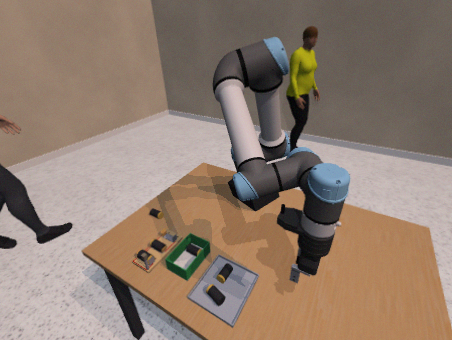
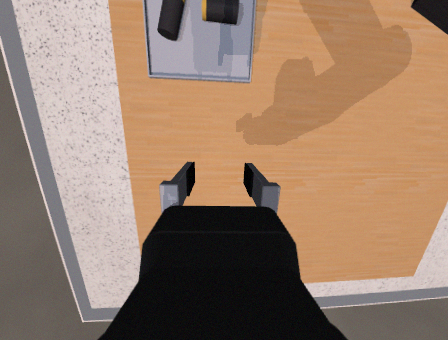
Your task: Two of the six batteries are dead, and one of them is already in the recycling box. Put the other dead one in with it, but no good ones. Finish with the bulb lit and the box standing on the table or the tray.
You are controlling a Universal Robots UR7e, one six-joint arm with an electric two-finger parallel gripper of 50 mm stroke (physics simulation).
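Frame: origin at the arm's base, x right, y ahead, z up, level; centimetres.
Seen in the pictures: gripper, fingertip midpoint: (image 1: 296, 272) (image 2: 219, 172).
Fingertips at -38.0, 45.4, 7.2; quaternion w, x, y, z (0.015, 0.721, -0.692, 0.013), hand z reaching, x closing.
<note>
Offsets run from my fingertips to a thing's top centre, as dx, dy, dz. Level surfaces: height alone.
My gripper (image 1: 301, 274) (image 2: 219, 172) is open and empty above the table, right of the grey tray @[+22.2, +4.0, -19.3] (image 1: 236, 299) (image 2: 175, 62). Two black batteries with yellow ends lie on the tray: one @[+24.4, +0.6, -16.8] (image 1: 225, 273) (image 2: 222, 11) nearer the robot, one @[+22.6, +9.0, -16.8] (image 1: 215, 294) (image 2: 171, 19) nearer the table edge. The green box @[+40.4, +2.3, -14.5] (image 1: 177, 269) stands on the table beside the tray and holds one battery @[+40.6, -1.3, -16.8] (image 1: 193, 249). The battery holder (image 1: 156, 257) carries two batteries, one @[+54.7, +5.3, -15.9] (image 1: 158, 245) in the middle and one (image 1: 145, 255) at its near end. Another battery @[+71.5, -8.8, -17.1] (image 1: 156, 213) lies on the table behind it. The bulb's state is too small to tell.
The wooden table @[dz -20.5] (image 1: 380, 270) (image 2: 350, 200) bears everything. The arm's base is partly hidden behind its lower links. A person in a yellow top (image 1: 303, 72) stands behind the table. Another person's legs (image 1: 20, 197) and hand show at the left.
</note>
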